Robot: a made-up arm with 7 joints.
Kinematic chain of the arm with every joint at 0, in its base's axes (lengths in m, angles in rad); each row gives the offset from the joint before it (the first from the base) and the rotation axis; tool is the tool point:
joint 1: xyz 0 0 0.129 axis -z
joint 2: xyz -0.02 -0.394 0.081 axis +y
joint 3: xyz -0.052 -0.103 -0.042 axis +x
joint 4: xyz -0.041 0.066 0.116 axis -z
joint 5: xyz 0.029 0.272 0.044 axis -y
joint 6: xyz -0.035 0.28 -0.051 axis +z
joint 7: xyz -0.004 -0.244 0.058 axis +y
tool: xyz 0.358 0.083 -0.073
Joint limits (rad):
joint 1: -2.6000..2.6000
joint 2: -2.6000..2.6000
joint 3: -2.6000..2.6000
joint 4: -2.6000..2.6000
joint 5: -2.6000..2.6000
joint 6: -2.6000..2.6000
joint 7: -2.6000..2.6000
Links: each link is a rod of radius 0.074 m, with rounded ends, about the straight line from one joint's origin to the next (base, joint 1, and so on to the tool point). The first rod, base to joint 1, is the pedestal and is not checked.
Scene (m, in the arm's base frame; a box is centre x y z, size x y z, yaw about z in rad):
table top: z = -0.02
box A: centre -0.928 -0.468 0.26 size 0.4 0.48 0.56 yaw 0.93
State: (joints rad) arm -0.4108 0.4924 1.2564 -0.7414 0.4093 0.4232 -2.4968
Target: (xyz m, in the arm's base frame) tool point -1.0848 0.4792 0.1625
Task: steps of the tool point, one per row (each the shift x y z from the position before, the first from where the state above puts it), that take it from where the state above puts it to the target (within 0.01 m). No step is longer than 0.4 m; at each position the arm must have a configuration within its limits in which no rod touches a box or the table.
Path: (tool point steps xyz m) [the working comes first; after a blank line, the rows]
Joints at the target: 1.2755 -0.0302 1.6355 -1.0796 0.0411 -0.5994 -2.6000
Straight joint move there: touches box A.

1: -0.1617 -0.0076 0.0730
2: -0.1368 0.0549 0.0807
3: -0.0980 0.1098 0.0760
4: -0.0511 0.1498 0.0576
5: -0.0047 0.1709 0.0287
6: 0.0331 0.1742 -0.0042
7: 0.0581 0.1643 -0.0341
8: -0.3028 0.0413 0.0309
9: -0.2954 0.1651 -0.1501
10: -0.1410 0.1891 -0.2967
11: 0.0416 0.1353 -0.2928

